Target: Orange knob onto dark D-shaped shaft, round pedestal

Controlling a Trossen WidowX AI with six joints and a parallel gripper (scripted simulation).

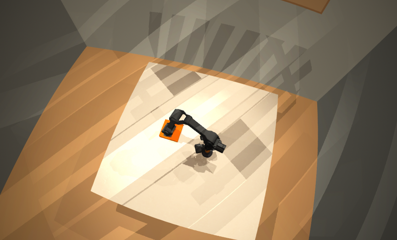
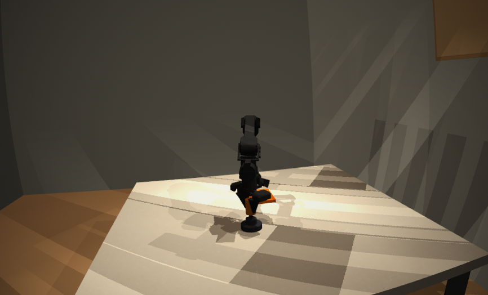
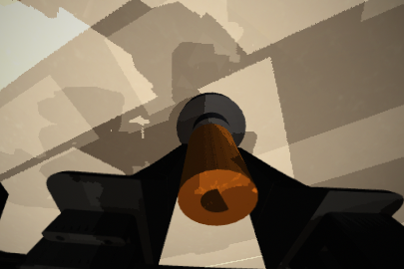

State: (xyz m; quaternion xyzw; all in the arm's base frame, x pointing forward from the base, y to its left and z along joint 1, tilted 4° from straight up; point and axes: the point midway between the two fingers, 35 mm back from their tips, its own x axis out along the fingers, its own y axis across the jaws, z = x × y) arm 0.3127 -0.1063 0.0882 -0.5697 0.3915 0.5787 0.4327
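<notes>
Now: gripper tip 20 mm below the orange knob. From my gripper tip the other things lie so: dark round pedestal 40 mm below.
</notes>
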